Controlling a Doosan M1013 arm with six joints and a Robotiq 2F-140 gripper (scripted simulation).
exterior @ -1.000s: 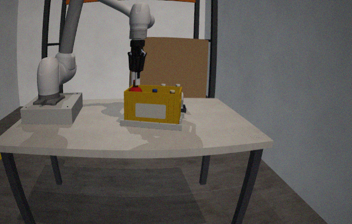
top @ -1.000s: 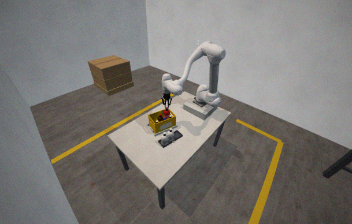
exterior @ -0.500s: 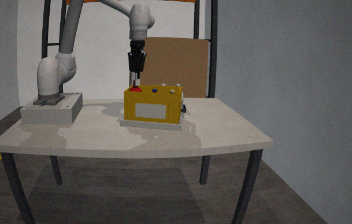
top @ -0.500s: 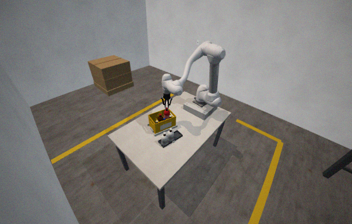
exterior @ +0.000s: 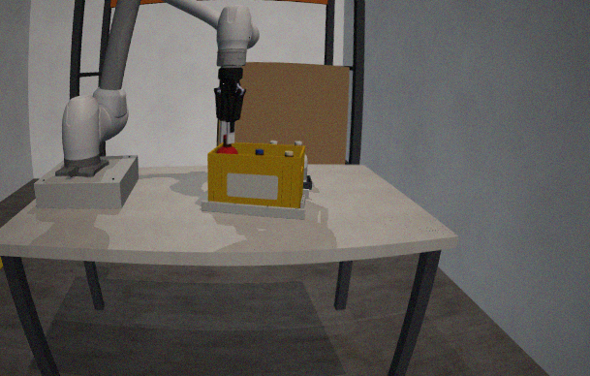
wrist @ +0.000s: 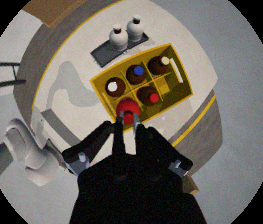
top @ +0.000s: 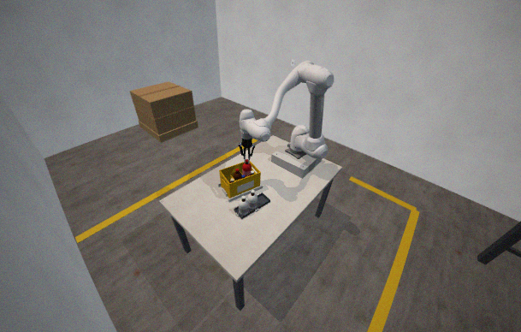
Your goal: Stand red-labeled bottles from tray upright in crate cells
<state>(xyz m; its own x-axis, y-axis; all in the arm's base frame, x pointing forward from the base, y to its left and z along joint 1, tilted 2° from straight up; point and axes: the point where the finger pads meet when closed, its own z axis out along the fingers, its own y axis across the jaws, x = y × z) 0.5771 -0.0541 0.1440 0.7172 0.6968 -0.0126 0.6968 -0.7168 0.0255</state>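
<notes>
My hand is 90 mm above the red-labeled bottle. Round my hand: crate: 90 mm ahead, 30 mm to the left, 150 mm below.
</notes>
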